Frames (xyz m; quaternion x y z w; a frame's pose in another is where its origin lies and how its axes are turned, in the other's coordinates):
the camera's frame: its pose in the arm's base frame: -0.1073 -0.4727 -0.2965 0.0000 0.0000 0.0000 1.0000
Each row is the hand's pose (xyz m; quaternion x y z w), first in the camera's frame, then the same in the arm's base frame.
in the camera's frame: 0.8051 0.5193 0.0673 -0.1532 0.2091 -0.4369 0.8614
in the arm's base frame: 0.6978 0.0466 -0.2292 -0.1532 0.2091 -0.4369 0.8614
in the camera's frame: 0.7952 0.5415 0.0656 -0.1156 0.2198 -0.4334 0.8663
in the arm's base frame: 0.6879 0.0688 -0.2309 -0.1156 0.2198 -0.4334 0.8663
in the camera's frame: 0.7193 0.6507 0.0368 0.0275 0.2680 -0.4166 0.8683
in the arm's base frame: 0.6120 0.1780 -0.2597 0.0275 0.2680 -0.4166 0.8683
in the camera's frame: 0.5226 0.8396 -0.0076 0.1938 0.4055 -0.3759 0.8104
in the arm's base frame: 0.4153 0.3669 -0.3041 0.1938 0.4055 -0.3759 0.8104
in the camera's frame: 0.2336 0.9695 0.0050 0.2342 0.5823 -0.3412 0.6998
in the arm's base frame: 0.1263 0.4968 -0.2915 0.2342 0.5823 -0.3412 0.6998
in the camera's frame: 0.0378 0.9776 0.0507 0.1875 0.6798 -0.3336 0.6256
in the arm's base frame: -0.0695 0.5049 -0.2458 0.1875 0.6798 -0.3336 0.6256
